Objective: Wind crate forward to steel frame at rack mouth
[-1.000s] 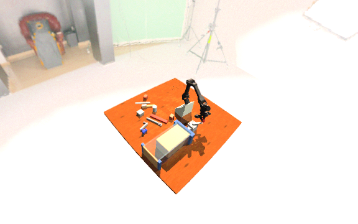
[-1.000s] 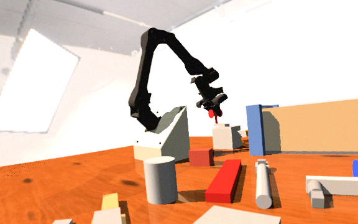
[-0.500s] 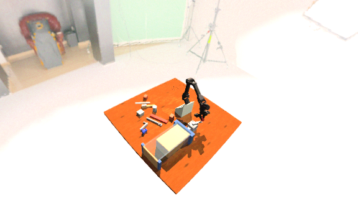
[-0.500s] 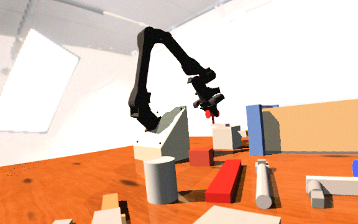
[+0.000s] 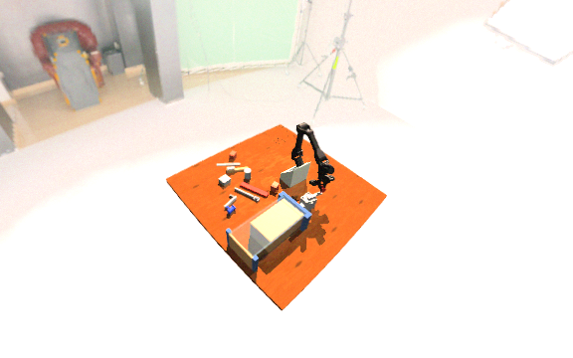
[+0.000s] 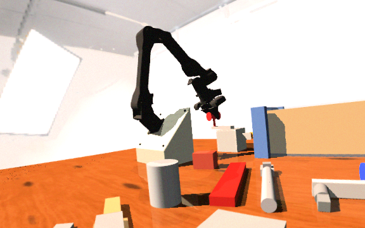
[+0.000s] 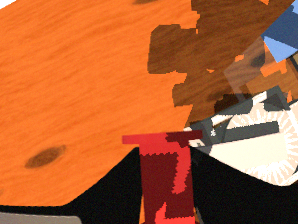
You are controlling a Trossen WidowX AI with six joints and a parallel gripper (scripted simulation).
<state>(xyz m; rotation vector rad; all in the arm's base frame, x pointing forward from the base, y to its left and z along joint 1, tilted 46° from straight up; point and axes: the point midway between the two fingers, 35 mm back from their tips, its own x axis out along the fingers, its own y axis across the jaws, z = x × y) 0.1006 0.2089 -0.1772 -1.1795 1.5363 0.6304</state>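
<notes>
My gripper tip is 70 mm short of the winch, 50 mm to the left of it and 100 mm above it. Also, from my gripper tip: frame: 250 mm ahead, 50 mm to the right, 30 mm below; red knob: 10 mm behind, 20 mm to the right; clear-panelled cubby: 490 mm ahead, 60 mm to the right, 20 mm below.
</notes>
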